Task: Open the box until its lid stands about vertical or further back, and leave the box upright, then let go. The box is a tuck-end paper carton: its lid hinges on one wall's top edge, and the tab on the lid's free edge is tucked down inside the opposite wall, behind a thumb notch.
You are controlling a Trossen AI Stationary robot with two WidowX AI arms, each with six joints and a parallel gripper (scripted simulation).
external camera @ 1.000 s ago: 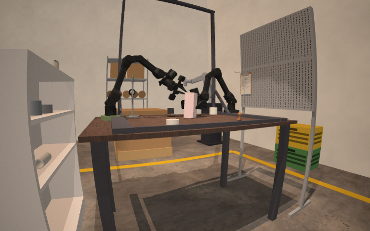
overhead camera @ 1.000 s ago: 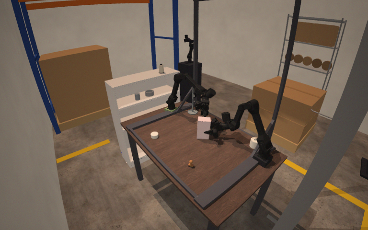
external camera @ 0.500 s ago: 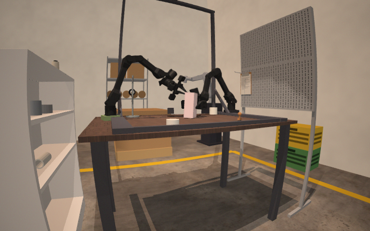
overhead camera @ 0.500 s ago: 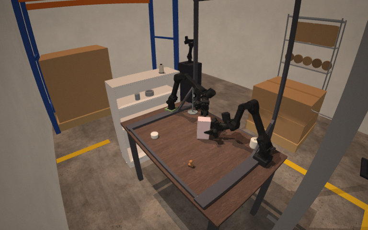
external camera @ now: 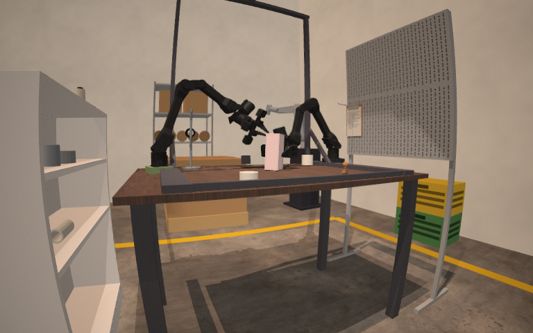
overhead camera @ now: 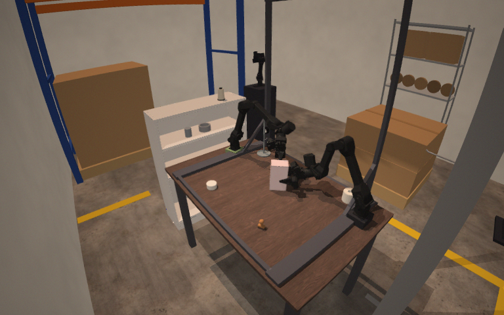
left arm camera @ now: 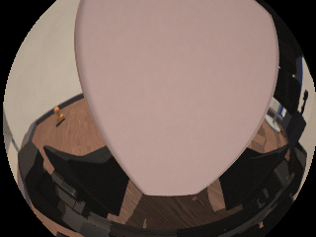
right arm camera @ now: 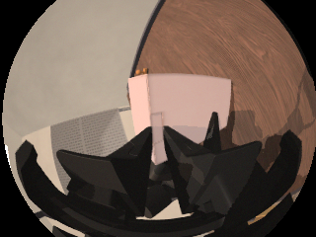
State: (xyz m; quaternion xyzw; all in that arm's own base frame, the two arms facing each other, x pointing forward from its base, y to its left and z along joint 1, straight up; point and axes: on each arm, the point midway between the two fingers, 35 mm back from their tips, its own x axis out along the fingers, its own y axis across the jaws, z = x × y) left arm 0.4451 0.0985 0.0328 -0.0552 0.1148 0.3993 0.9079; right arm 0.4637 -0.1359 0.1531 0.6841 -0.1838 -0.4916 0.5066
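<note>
The pale pink carton is 3 cm ahead of my left hand, 2 cm to the right of it and 3 cm above it.
</note>
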